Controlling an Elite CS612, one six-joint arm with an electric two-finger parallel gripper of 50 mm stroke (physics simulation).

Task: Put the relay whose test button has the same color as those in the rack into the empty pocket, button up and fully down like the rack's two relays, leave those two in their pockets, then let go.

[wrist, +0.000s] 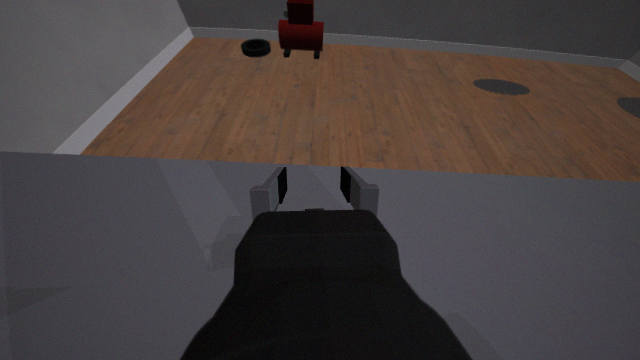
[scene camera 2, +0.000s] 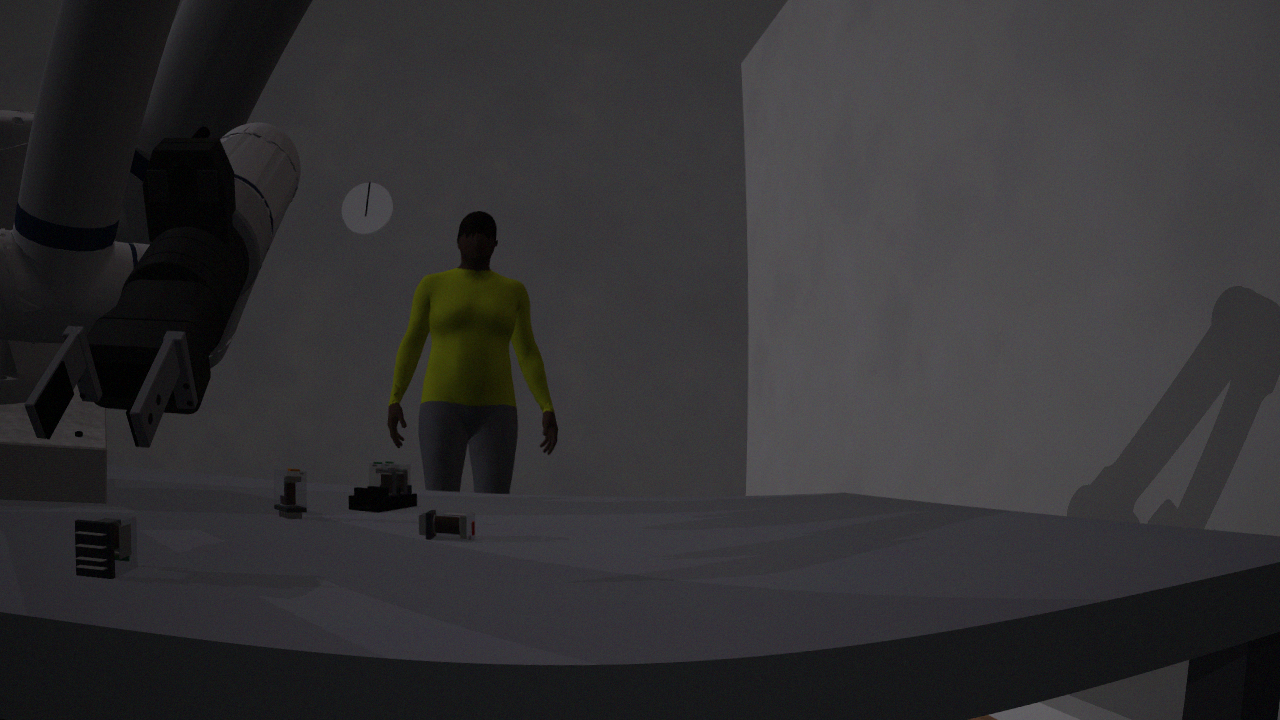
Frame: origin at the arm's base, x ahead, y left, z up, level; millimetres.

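Seen in the pictures: gripper, fingertip midpoint: [wrist: 313, 178] [scene camera 2: 86, 426].
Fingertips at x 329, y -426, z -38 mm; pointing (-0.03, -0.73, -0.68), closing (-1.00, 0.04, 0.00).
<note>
Offsets run from my fingertips to a thing's top centre. Level surfaces: height alone.
My gripper [scene camera 2: 92, 431] [wrist: 313, 178] is open and empty, tilted, high above the table at the left of the scene view. The black rack @[141 mm ahead, 485 mm left, 51 mm down] [scene camera 2: 364, 503] stands farther back, with clear-cased relays @[141 mm ahead, 485 mm left, 25 mm down] [scene camera 2: 390, 478] in it; their button color and the empty pocket cannot be made out. A relay @[57 mm ahead, 334 mm left, 30 mm down] [scene camera 2: 290, 495] with an orange top stands upright left of the rack. A relay @[198 mm ahead, 253 mm left, 53 mm down] [scene camera 2: 449, 524] with a red button lies on its side in front of the rack, button to the right. A relay @[0 mm ahead, 26 mm left, 46 mm down] [scene camera 2: 105, 547] lies nearest the camera at left, its pin face toward the camera, its button hidden. No relay shows in the wrist view.
The grey table @[74 mm down] [scene camera 2: 716, 573] [wrist: 500, 250] carries the rack and relays; its far edge crosses the wrist view. A person in a yellow top [scene camera 2: 471, 340] stands behind it. A red machine [wrist: 301, 35] and a black ring [wrist: 244, 48] show over the wooden floor [wrist: 325, 115].
</note>
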